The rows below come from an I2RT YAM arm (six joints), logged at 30 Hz.
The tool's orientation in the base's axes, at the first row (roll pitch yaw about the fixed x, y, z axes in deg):
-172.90 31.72 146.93
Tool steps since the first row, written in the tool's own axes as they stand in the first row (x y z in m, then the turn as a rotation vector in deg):
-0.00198 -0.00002 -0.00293 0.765 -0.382 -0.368
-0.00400 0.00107 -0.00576 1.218 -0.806 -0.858
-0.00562 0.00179 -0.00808 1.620 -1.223 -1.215
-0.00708 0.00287 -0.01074 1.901 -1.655 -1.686
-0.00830 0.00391 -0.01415 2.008 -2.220 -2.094
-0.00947 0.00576 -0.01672 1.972 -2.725 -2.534
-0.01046 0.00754 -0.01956 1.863 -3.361 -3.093
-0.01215 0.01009 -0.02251 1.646 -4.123 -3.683
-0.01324 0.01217 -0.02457 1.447 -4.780 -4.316
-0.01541 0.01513 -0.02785 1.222 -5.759 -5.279
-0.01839 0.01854 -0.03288 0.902 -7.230 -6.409
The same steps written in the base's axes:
0.00032 0.00020 0.00352 -0.909 0.194 -0.051
0.00136 0.00123 0.00685 -1.666 0.257 0.169
0.00209 0.00195 0.00959 -2.333 0.250 0.302
0.00279 0.00317 0.01249 -2.965 0.219 0.598
0.00301 0.00475 0.01590 -3.529 -0.022 0.945
0.00400 0.00668 0.01849 -3.967 -0.270 1.389
0.00472 0.00874 0.02122 -4.475 -0.610 1.985
0.00635 0.01113 0.02433 -4.992 -1.088 2.677
0.00761 0.01308 0.02642 -5.476 -1.458 3.385
0.00970 0.01571 0.03002 -6.255 -1.968 4.419
0.01200 0.01899 0.03547 -7.321 -2.849 5.696

